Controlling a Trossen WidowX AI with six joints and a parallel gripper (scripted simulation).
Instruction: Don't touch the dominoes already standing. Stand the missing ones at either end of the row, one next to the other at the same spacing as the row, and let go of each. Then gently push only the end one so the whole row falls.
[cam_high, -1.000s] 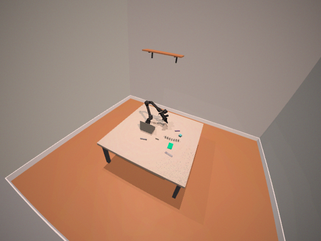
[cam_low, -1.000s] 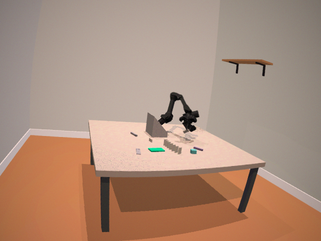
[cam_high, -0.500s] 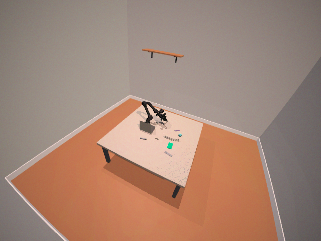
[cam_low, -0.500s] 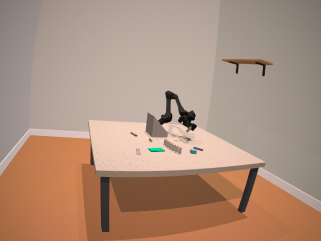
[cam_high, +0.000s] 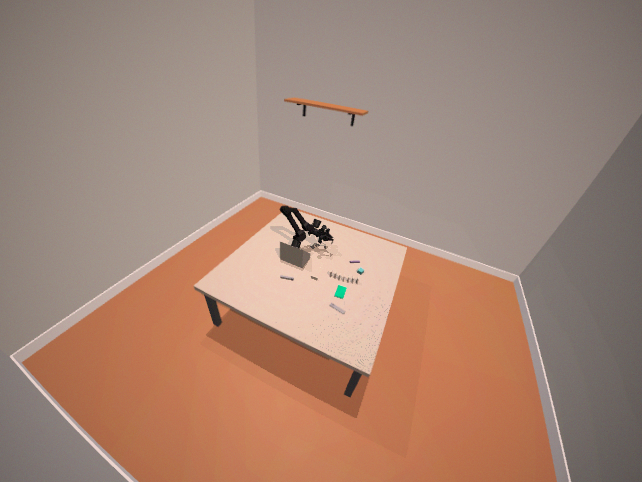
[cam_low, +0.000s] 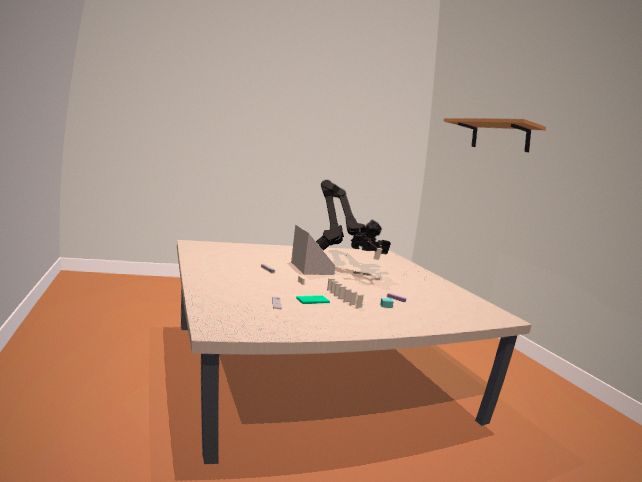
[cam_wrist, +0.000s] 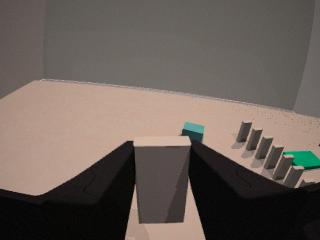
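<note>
Now: gripper tip 220 mm short of the purple bar, 150 mm above it and 20 mm to the right of it. The rest, counted from my gripper tip: green flat card (340 mm to the right, 270 mm ahead, 150 mm below); teal block (300 mm ahead, 140 mm below, 60 mm to the right).
</note>
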